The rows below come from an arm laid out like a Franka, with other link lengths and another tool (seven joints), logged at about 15 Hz.
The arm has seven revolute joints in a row. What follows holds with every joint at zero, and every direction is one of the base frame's.
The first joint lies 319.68 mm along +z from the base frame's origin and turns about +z.
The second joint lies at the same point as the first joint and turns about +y.
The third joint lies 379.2 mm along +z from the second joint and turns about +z.
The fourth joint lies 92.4 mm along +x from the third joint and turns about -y.
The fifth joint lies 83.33 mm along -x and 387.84 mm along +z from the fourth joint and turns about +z.
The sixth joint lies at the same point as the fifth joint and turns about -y.
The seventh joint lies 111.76 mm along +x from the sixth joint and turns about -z.
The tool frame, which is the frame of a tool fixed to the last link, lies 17 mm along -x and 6 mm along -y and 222.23 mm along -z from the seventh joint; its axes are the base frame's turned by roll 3.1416, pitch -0.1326 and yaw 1.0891 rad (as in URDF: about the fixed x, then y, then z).
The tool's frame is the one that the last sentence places.
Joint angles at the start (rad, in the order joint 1, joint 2, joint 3, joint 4, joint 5, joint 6, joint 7):
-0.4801 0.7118 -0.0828 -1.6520 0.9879 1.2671 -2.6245
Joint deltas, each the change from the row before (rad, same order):
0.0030 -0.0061 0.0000 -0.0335 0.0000 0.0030 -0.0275
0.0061 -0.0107 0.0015 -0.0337 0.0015 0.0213 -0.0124
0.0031 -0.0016 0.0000 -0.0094 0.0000 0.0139 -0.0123
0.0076 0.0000 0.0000 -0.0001 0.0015 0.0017 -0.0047
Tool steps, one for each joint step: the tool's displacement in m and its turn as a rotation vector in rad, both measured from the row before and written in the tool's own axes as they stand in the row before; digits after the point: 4 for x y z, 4 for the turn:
0.0046 -0.0067 0.0093 -0.0107 0.0088 -0.0079
0.0015 -0.0054 0.0082 0.0000 -0.0046 0.0035
-0.0012 -0.0032 0.0019 0.0060 -0.0061 -0.0059
-0.0020 0.0014 0.0039 0.0034 0.0047 -0.0061

